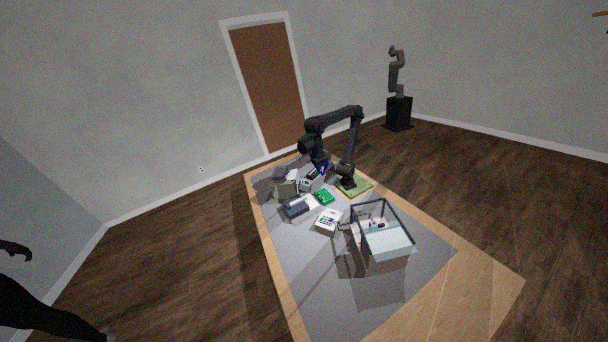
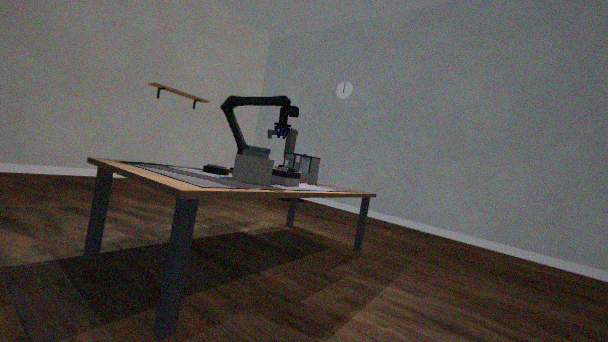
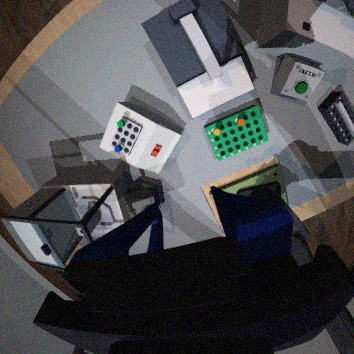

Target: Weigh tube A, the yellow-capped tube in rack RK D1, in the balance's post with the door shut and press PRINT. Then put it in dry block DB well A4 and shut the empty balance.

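Places are measured from the arm's base along level axes (x ahead, y left, z up), in metres.
Pixels of known places: gripper, between the fingertips: (image 1: pixel 321 172) (image 2: pixel 281 138) (image 3: pixel 184 200); arm's base, origin of its link: (image 1: pixel 347 183) (image 3: pixel 257 197).
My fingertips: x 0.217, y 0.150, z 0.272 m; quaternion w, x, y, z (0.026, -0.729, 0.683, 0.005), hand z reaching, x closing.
Ahead of a thing's pixels: the offset from my fingertips to its top centre. "spot": to the spot under its first point.
The yellow-capped tube A @[0.234 m down, 0.003 m back, 0.059 m right] (image 3: pixel 216 131) stands in a corner of the green rack (image 3: pixel 221 157) (image 1: pixel 324 196), beside an orange-capped tube. The white dry block @[0.219 m down, 0.021 m ahead, 0.105 m left] (image 3: pixel 171 141) (image 1: pixel 325 228) has a green and a blue cap in its wells and a lit red display; its well labels are unreadable. The glass-walled balance (image 3: pixel 82 226) (image 1: pixel 400 220) (image 2: pixel 310 162) stands beyond the block; its top looks partly open, its post is hard to make out, and no tube is discernible inside. My gripper (image 3: pixel 184 200) (image 1: pixel 324 168) (image 2: pixel 281 131) is half open and empty, high above the table, apart from the rack.
A dark instrument with a white arm (image 3: pixel 202 47) (image 1: pixel 297 207) stands behind the rack. A small box with a green button @[spot: 0.219 m down, 0.053 m ahead, 0.249 m right] (image 3: pixel 301 87), a dark strip rack @[0.241 m down, 0.040 m back, 0.402 m right] (image 3: pixel 340 117) and a white box @[spot: 0.154 m down, 0.148 m ahead, 0.278 m right] (image 3: pixel 330 27) stand right of it. The arm's green base plate (image 1: pixel 367 184) is near the rack.
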